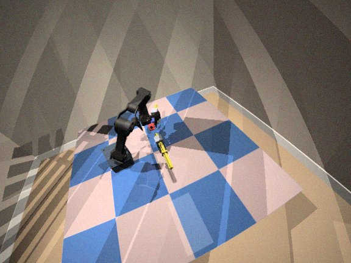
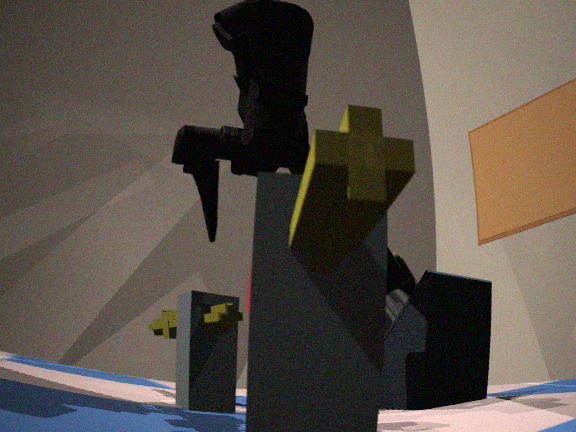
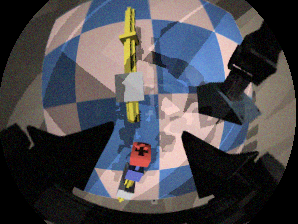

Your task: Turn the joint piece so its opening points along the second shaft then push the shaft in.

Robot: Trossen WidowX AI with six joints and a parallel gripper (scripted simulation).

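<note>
My gripper tip is 30 mm short of the red joint piece, 80 mm to the right of it and 60 mm above it.
</note>
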